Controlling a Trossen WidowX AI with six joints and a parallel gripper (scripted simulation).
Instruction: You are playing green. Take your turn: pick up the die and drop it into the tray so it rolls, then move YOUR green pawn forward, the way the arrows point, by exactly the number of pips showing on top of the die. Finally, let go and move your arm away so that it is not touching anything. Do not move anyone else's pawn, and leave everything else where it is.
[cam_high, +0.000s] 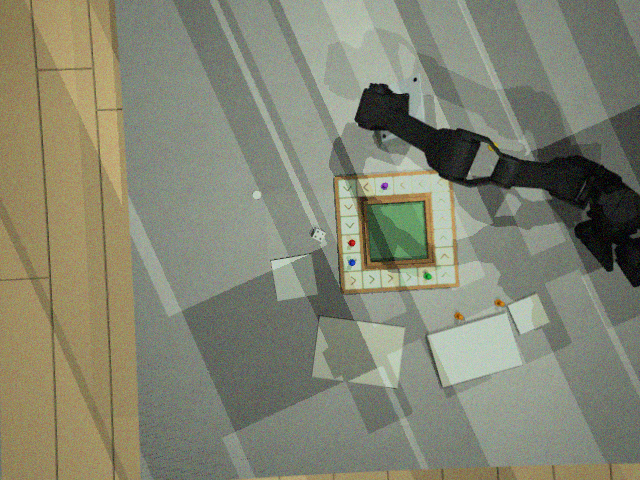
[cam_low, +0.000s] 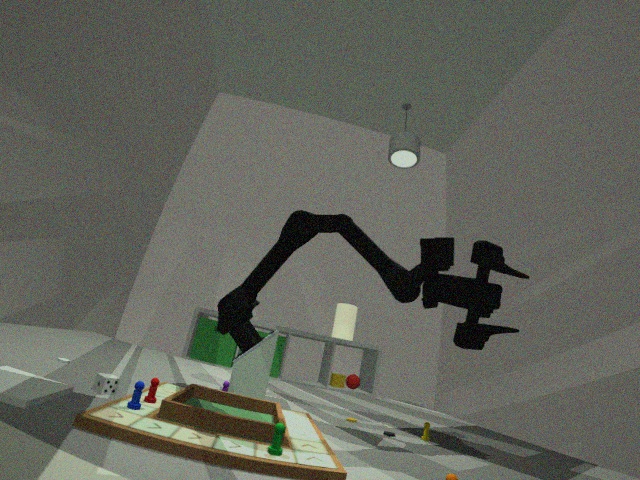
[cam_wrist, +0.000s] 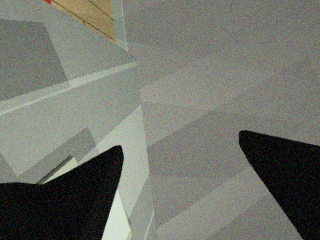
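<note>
The white die lies 9 cm behind my gripper tip, 59 cm to the right of it and 23 cm below it. The rest, counted from my gripper tip: black disc 22 cm behind, 11 cm to the right, 25 cm below; then yellow pawn 21 cm behind, 4 cm to the right, 23 cm below; then green pawn 1 cm ahead, 33 cm to the right, 22 cm below.
</note>
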